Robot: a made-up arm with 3 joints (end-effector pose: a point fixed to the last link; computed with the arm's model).
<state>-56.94 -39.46 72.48</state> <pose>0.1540 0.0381 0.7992 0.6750 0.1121 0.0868 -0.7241</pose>
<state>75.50 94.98 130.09</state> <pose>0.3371 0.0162 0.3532 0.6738 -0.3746 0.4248 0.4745</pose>
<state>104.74 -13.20 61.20</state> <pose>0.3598 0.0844 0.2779 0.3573 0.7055 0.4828 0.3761</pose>
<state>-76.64 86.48 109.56</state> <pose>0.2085 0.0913 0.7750 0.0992 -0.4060 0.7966 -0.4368</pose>
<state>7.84 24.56 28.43</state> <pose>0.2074 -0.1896 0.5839 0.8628 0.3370 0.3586 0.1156</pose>
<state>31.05 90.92 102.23</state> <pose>0.2854 -0.1168 0.4753 0.5861 -0.3116 0.6457 0.3774</pose>
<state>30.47 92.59 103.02</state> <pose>0.2837 -0.1164 0.4772 0.5806 -0.3282 0.6430 0.3765</pose>
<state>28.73 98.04 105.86</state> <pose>0.2783 -0.1146 0.4826 0.5617 -0.3830 0.6319 0.3721</pose>
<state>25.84 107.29 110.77</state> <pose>0.2685 -0.1120 0.4909 0.5267 -0.4729 0.6062 0.3626</pose>
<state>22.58 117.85 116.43</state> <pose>0.2564 -0.1100 0.4995 0.4830 -0.5690 0.5663 0.3494</pose>
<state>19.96 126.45 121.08</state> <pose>0.2463 -0.1093 0.5060 0.4455 -0.6412 0.5258 0.3376</pose>
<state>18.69 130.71 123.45</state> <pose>0.2413 -0.1093 0.5090 0.4265 -0.6749 0.5029 0.3313</pose>
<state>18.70 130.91 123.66</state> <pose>0.2411 -0.1092 0.5088 0.4259 -0.6768 0.5012 0.3306</pose>
